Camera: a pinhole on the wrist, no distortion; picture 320 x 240 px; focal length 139.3 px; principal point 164.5 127.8 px. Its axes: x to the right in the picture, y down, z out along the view. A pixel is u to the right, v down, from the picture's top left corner.
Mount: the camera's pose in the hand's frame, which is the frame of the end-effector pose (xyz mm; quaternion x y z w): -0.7 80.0 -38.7 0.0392 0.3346 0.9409 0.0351
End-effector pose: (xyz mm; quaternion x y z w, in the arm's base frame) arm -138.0 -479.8 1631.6 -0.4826 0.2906 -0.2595 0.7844
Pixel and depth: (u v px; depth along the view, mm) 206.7 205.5 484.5
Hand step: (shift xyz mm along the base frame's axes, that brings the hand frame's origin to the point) 310.2 462.7 39.6
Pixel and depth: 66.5 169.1 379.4
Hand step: 453.7 67.4 -134.2
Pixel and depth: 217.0 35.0 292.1
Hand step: 51.3 262.4 -344.2
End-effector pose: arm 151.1 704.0 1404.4 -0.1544 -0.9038 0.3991 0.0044
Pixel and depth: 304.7 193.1 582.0
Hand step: 510.7 -411.0 -563.9
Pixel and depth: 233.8 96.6 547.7
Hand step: 311.0 53.0 -586.7
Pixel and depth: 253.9 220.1 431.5
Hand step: 212.2 -323.8 -417.2
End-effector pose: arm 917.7 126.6 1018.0 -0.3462 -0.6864 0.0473 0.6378
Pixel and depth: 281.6 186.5 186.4
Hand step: -93.1 99.4 -225.2
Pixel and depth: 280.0 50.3 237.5
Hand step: 71.3 200.8 -331.6
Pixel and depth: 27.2 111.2 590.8
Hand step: -91.5 812.6 247.1
